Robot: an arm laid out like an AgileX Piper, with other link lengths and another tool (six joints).
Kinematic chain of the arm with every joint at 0, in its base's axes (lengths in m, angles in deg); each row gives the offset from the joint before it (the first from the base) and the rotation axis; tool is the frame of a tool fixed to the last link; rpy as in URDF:
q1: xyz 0 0 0.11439 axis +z
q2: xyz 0 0 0 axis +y
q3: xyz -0.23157 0 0.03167 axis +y
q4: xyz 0.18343 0 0.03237 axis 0.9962 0 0.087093
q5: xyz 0 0 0 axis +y
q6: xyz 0.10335 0 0.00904 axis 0.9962 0 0.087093
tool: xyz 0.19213 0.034 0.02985 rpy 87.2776 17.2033 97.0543
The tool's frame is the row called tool.
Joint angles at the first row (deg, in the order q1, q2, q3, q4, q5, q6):
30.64 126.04 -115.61 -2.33 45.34 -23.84
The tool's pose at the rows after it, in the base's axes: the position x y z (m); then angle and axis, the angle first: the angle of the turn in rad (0 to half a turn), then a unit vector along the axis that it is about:
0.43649 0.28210 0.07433 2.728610 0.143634 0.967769 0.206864
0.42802 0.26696 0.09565 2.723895 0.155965 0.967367 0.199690
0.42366 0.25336 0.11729 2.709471 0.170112 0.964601 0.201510
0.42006 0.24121 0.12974 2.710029 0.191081 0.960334 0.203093
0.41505 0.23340 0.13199 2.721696 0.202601 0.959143 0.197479
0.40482 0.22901 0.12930 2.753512 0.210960 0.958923 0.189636
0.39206 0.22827 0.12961 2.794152 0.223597 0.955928 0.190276
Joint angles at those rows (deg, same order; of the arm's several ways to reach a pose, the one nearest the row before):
30.64 121.49 -115.72 -3.99 50.49 -22.32
30.24 117.62 -115.90 -4.98 54.97 -21.34
29.39 114.10 -115.90 -5.34 57.82 -20.65
28.44 111.80 -115.89 -5.39 60.18 -19.26
28.09 110.78 -115.90 -5.61 62.24 -18.43
28.09 110.11 -115.90 -5.28 64.94 -17.78
28.09 109.11 -115.90 -4.05 67.75 -16.59

